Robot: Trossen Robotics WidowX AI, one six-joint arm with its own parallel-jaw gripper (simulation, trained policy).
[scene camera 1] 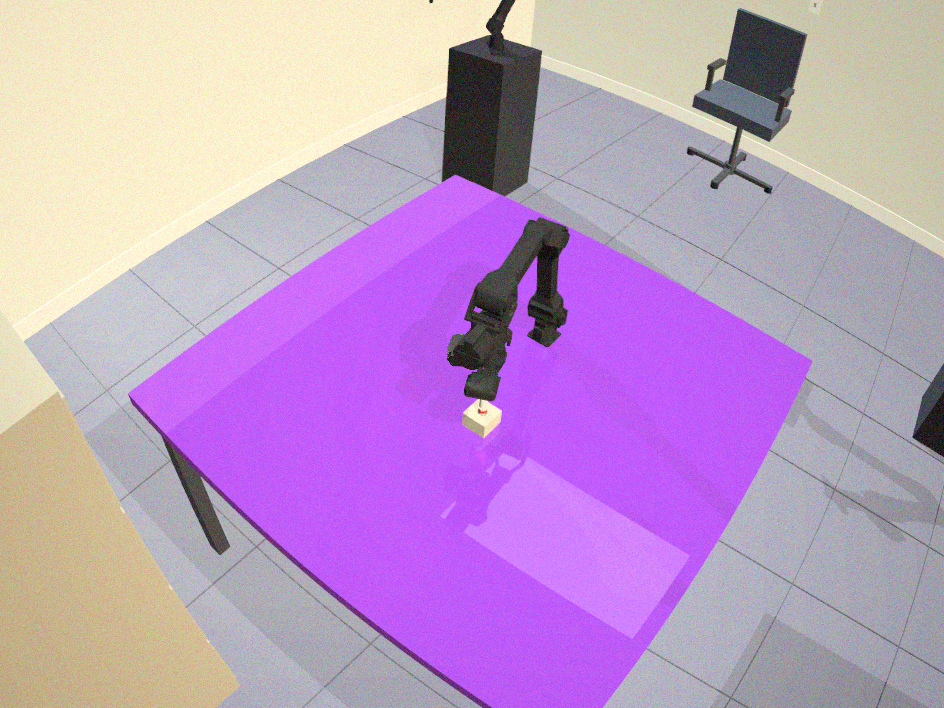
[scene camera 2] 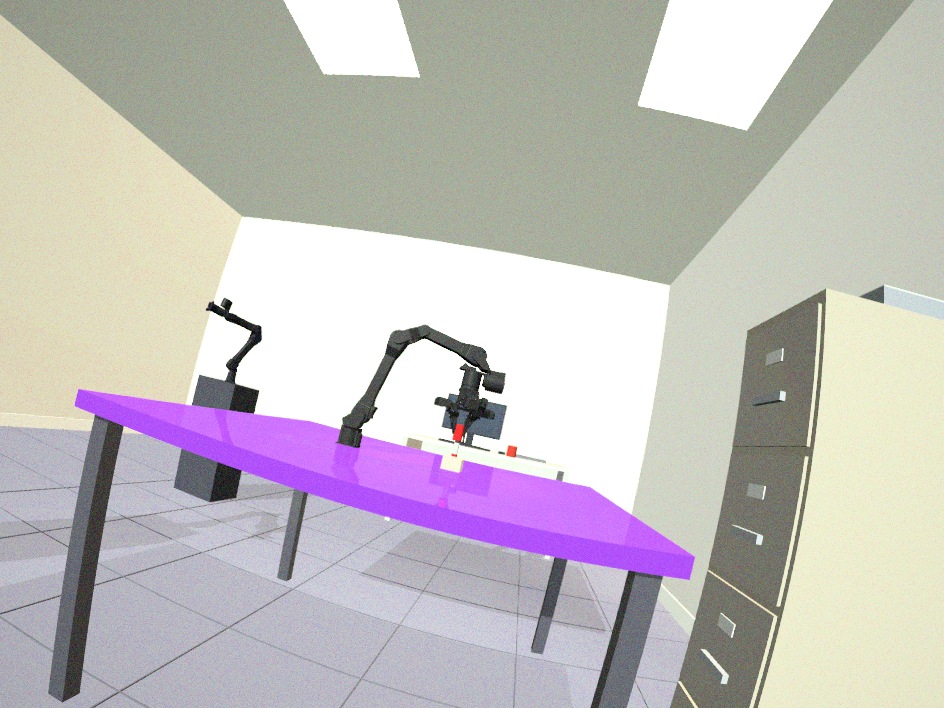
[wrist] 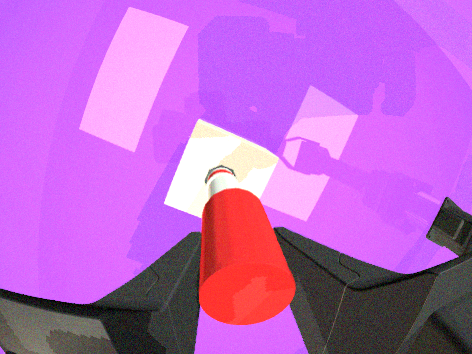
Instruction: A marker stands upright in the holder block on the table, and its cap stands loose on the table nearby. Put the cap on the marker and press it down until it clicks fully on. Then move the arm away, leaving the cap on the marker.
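Note:
You'd find the gripper (scene camera 1: 486,389) in scene camera 1, and the gripper shows in scene camera 2 (scene camera 2: 457,435) and in the wrist view (wrist: 237,240) as well. There's also a red cap (wrist: 244,279), which the wrist view shows. Scene camera 1 does not show the cap, hidden by the gripper.

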